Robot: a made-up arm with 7 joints.
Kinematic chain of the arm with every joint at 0, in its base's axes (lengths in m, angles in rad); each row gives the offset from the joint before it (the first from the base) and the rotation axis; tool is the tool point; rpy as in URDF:
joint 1: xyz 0 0 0 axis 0.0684 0.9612 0.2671
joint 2: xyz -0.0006 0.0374 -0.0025 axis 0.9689 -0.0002 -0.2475
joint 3: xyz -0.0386 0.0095 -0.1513 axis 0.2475 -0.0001 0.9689
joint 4: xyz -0.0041 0 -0.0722 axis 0.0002 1 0
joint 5: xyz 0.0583 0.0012 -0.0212 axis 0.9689 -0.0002 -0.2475
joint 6: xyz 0.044 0 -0.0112 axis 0.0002 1 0
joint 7: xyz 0.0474 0 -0.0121 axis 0.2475 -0.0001 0.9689
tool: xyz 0 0 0 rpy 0 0.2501 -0.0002
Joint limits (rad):
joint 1: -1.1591..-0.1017
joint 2: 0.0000..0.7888
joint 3: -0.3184..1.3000
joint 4: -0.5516..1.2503
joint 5: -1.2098..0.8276
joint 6: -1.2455..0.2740
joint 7: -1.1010..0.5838
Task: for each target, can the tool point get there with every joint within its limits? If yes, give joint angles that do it. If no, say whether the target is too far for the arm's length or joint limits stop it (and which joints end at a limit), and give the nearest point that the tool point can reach.
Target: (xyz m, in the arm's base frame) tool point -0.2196 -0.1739 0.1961
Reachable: no: joint limits stop it (at a limit: joint 1, joint 2, joint 3, joint 4) | nearest point 0.1582 -0.0541 -0.0140 | short by 0.449 m
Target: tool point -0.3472 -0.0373 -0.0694
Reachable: no: joint limits stop it (at a limit: joint 1, joint 2, joint 3, joint 4, joint 6) | nearest point -0.0271 0.1615 -0.1461 | short by 0.385 m
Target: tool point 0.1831 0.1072 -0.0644
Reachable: yes | joints -0.8104 0.0832 0.7220 -0.4123 0.1279 -0.8362 -0.5565
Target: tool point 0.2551 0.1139 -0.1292
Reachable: yes | joints -0.7525 0.0862 0.5683 0.0097 -0.2575 -0.1217 -0.4320
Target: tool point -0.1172 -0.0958 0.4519
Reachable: no: too far | nearest point 0.1516 0.1384 0.0724 | short by 0.521 m
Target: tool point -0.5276 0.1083 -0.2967
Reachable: no: too far | nearest point -0.0747 0.1191 -0.3357 | short by 0.455 m
